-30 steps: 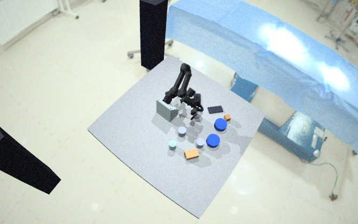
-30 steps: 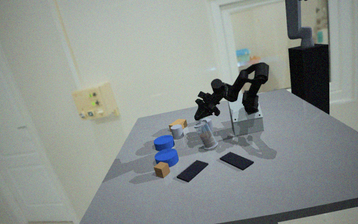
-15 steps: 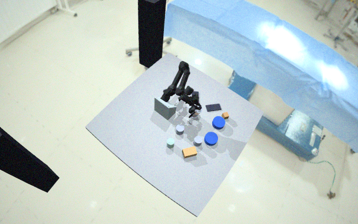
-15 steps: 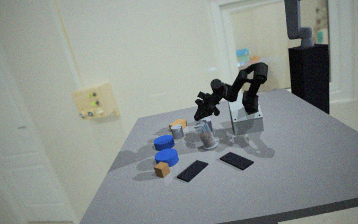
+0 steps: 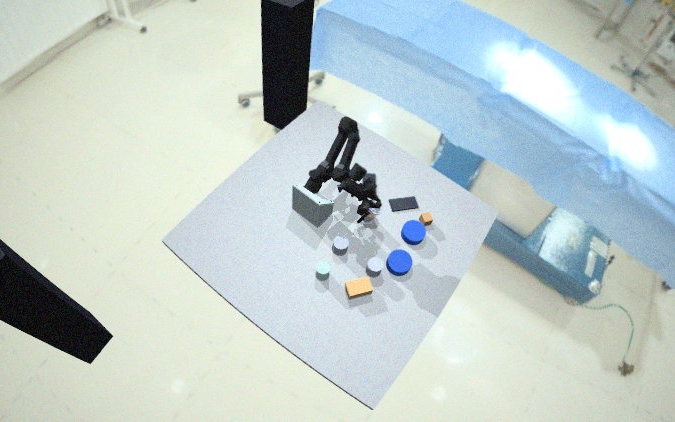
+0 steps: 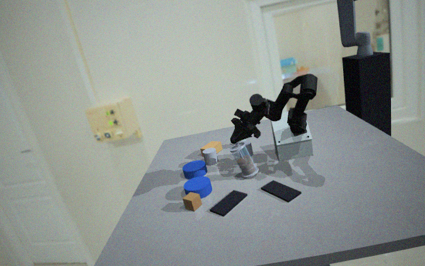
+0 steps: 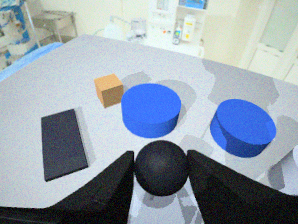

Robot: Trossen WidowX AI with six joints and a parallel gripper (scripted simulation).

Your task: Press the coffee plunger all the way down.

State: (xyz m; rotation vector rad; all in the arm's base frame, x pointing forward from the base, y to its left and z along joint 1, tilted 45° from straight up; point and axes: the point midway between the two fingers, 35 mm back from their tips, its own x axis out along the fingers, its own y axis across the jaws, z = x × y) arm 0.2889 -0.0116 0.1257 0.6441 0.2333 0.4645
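My gripper tip is now 3 cm past the coffee press, 1 cm to the left of it and 9 cm above it. Round my gripper tip: cube (22 cm ahead, 17 cm to the left, 15 cm below).
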